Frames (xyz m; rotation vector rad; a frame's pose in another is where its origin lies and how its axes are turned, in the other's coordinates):
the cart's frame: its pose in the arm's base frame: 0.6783 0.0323 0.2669 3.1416 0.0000 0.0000
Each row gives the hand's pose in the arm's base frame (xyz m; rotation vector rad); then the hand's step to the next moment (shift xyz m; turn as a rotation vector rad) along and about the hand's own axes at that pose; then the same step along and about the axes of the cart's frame.
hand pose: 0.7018 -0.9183 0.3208 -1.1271 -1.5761 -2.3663
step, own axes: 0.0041 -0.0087 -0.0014 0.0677 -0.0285 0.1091
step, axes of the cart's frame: -0.0076 -0.0042 0.0044 -0.0043 -0.1248 -0.0413
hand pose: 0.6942 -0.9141 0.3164 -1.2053 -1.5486 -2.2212
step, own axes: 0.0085 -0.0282 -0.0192 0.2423 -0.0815 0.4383
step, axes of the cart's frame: -0.0310 0.0014 0.0165 0.0204 -0.4782 -0.1685
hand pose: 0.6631 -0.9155 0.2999 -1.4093 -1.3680 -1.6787
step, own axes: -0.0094 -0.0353 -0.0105 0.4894 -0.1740 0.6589
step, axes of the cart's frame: -0.0321 -0.0002 0.0203 -0.0519 -0.7596 -0.3525
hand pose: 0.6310 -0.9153 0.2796 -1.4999 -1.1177 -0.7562
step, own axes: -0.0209 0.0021 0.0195 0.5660 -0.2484 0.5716
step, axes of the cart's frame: -0.0075 -0.0136 0.0241 -0.0846 -0.6938 -0.4693
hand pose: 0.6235 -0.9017 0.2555 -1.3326 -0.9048 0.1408
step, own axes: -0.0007 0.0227 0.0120 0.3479 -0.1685 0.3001
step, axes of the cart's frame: 0.0009 -0.0153 0.0206 -0.0257 -0.3825 -0.3042
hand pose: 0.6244 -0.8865 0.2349 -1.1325 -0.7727 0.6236
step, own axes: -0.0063 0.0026 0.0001 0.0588 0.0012 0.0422
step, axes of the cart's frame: -0.0040 0.0040 0.0038 0.0009 -0.0692 -0.0213
